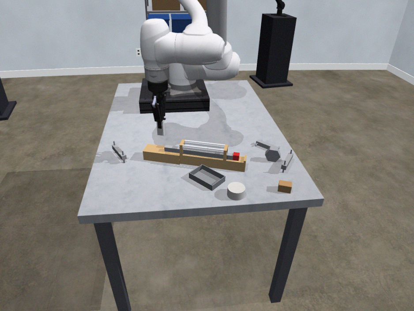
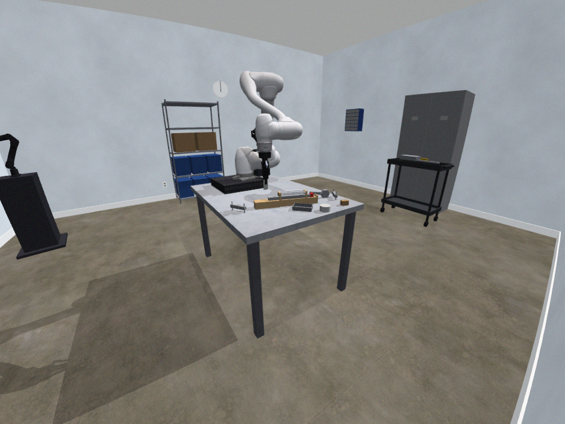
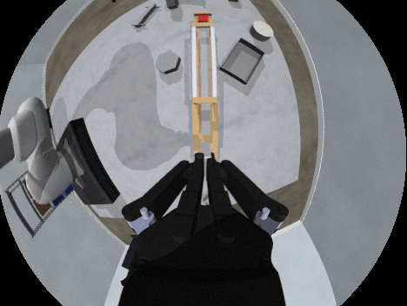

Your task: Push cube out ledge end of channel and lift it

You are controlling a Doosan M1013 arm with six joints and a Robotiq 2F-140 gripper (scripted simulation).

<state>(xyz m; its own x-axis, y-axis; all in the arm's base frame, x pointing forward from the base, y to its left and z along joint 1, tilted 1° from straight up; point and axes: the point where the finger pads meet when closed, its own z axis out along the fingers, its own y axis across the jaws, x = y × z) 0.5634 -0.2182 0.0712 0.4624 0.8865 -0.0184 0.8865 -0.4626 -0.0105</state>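
My hand is 15 cm short of the red cube, 28 cm to the right of it and 9 cm above it. From my hand the other things lie so: grey tray: 19 cm ahead, 14 cm to the left, 14 cm below; tan wooden channel: 8 cm ahead, 16 cm to the left, 10 cm below; grey push rod: 4 cm ahead, 8 cm to the left, 10 cm below.
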